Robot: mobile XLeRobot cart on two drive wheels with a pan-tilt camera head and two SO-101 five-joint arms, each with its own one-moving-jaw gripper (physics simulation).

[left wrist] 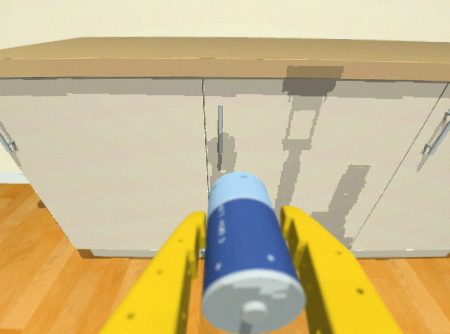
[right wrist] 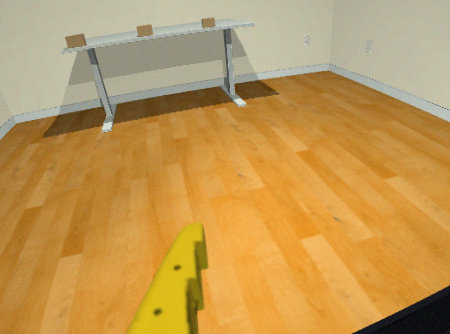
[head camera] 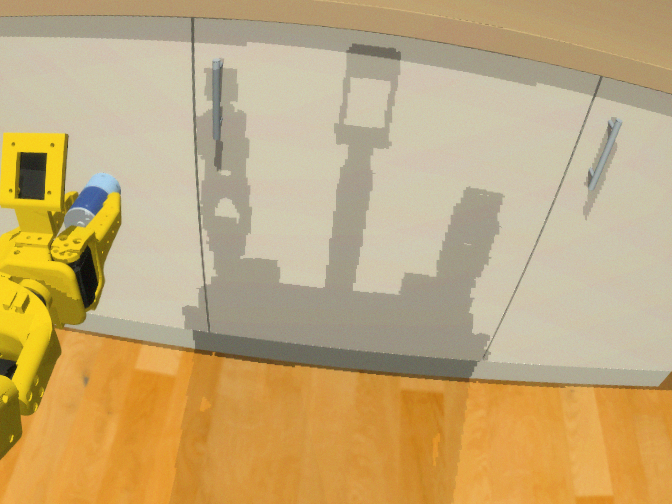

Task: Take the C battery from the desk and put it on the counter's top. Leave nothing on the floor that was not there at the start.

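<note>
The C battery (head camera: 91, 200) (left wrist: 247, 240), blue with a light blue end and a grey end, is between the jaws of my left gripper (left wrist: 244, 212), which is shut on it. In the head camera, my left gripper (head camera: 93, 201) is at the left, in front of the counter's doors and below its top. The counter's top (head camera: 488, 16) (left wrist: 150, 48) is a wooden slab along the upper part of both views. My right gripper shows one notched yellow jaw in the right wrist view, so it is fully open. The desk (right wrist: 170, 35) stands far off by the wall in that view.
Pale counter doors (head camera: 303, 162) (left wrist: 125, 150) with bar handles (head camera: 217, 100) (head camera: 605, 154) face me, with the robot's shadow on them. Wooden floor (head camera: 325, 434) (right wrist: 250, 200) lies in front. Several small brown blocks (right wrist: 76, 41) (right wrist: 144, 30) (right wrist: 208, 22) are on the desk.
</note>
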